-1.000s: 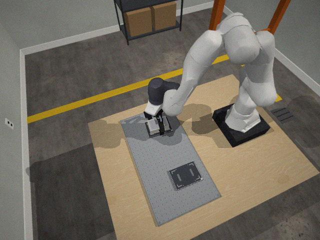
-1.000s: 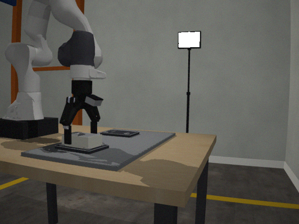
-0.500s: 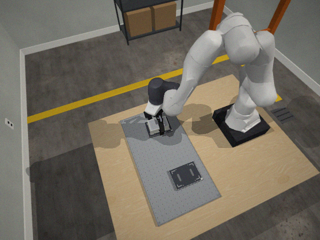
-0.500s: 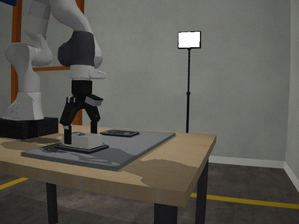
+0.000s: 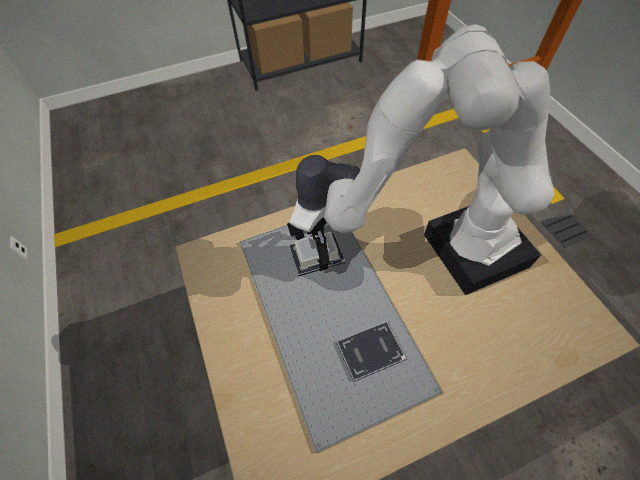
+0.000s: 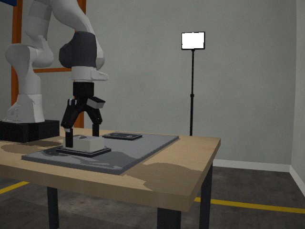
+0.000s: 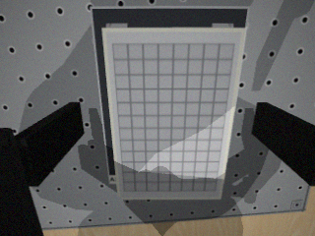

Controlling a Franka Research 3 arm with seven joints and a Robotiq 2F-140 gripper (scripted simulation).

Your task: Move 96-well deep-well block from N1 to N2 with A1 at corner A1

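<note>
Now: the white 96-well deep-well block 1 cm below my hand. From my hand the other things lie so: A1 mark: 42 cm to the left, 9 cm behind, 3 cm below; then plate nest N2: 36 cm to the left, 3 cm below, 1 cm behind; then plate nest N1: 3 cm below.
</note>
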